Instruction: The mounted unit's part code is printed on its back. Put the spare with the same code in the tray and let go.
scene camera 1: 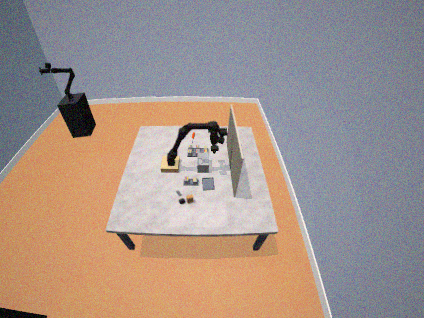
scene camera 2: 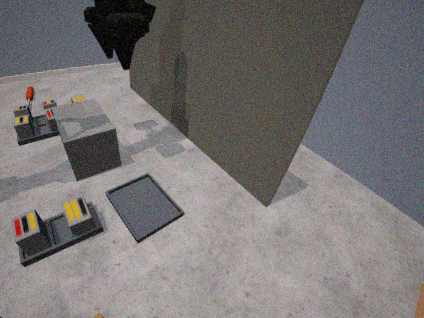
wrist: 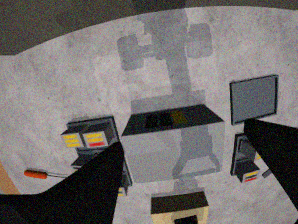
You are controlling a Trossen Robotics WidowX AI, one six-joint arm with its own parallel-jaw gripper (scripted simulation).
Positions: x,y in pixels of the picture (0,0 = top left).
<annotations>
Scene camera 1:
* grey-brown panel: 235,154
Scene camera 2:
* gripper: 117,63
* mounted unit: 90,140
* grey-brown panel: 243,88
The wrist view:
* gripper: 184,137
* mounted unit: 177,143
</annotations>
